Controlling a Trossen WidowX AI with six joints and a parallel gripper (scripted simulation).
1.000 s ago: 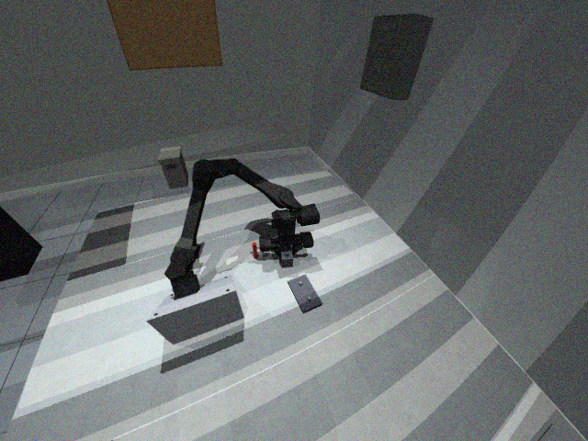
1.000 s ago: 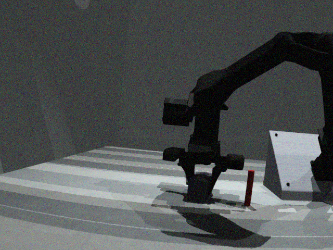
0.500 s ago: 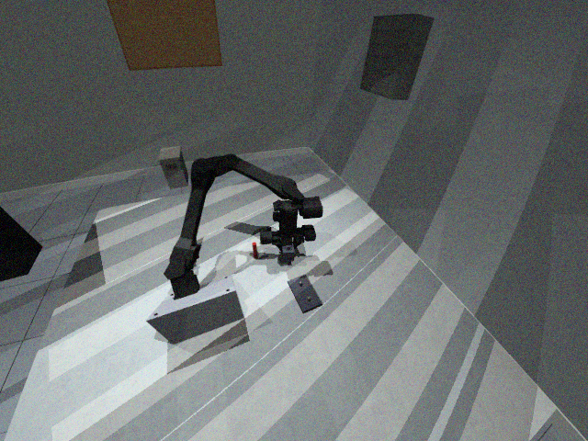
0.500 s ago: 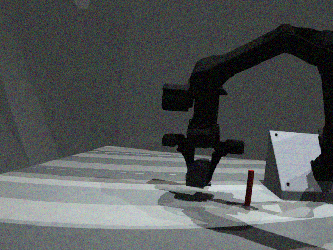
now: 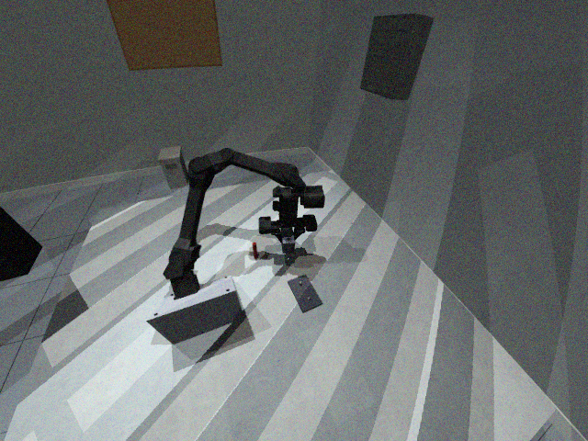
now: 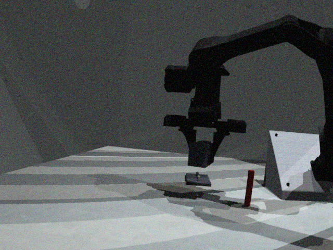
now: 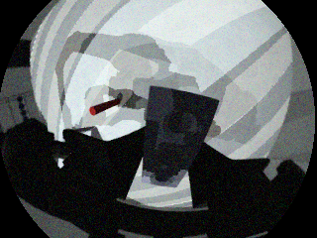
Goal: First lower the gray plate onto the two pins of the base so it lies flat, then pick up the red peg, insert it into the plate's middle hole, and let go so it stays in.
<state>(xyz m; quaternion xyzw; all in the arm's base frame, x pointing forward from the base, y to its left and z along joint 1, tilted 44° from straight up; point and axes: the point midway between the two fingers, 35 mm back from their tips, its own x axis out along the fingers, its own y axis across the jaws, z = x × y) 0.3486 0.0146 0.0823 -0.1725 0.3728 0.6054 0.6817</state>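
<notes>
My gripper tip is now 1 cm past the base, 16 cm to the left of it and 8 cm above it. Round my gripper tip: red peg 11 cm behind, 4 cm to the left, 5 cm below; gray plate 3 cm above.
</notes>
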